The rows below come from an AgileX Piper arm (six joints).
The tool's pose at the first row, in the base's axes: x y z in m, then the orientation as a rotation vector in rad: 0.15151, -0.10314, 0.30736, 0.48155, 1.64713, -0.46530
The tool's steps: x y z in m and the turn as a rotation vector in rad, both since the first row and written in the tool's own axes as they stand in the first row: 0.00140, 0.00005, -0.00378, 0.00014, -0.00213, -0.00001; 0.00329, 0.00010, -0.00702, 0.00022, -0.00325, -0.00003; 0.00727, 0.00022, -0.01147, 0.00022, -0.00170, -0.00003; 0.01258, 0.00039, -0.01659, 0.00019, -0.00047, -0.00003; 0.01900, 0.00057, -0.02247, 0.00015, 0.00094, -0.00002; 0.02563, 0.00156, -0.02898, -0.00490, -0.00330, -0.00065; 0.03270, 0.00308, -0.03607, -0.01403, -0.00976, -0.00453; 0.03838, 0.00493, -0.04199, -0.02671, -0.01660, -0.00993; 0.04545, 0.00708, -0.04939, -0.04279, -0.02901, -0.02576; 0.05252, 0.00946, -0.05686, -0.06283, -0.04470, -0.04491; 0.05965, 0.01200, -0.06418, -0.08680, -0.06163, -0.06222; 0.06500, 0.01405, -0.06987, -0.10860, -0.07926, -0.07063; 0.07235, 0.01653, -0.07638, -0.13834, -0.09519, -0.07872
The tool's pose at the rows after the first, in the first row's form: 0.14827, -0.10093, 0.30644, 0.48100, 1.64506, -0.46579; 0.14542, -0.09899, 0.30496, 0.48071, 1.64398, -0.46607; 0.14136, -0.09623, 0.30156, 0.48117, 1.64547, -0.46580; 0.13663, -0.09299, 0.29691, 0.48152, 1.64666, -0.46556; 0.13115, -0.08926, 0.29126, 0.48193, 1.64801, -0.46528; 0.12558, -0.08451, 0.28546, 0.47640, 1.64495, -0.46222; 0.11978, -0.07897, 0.27928, 0.46456, 1.64140, -0.45851; 0.11528, -0.07387, 0.27433, 0.44878, 1.63846, -0.45300; 0.10958, -0.06763, 0.26816, 0.42048, 1.63374, -0.45324; 0.10395, -0.06117, 0.26201, 0.38567, 1.62721, -0.45307; 0.09852, -0.05465, 0.25577, 0.34917, 1.61923, -0.44838; 0.09436, -0.04953, 0.25110, 0.32135, 1.60749, -0.43912; 0.08954, -0.04351, 0.24455, 0.28854, 1.59810, -0.42267
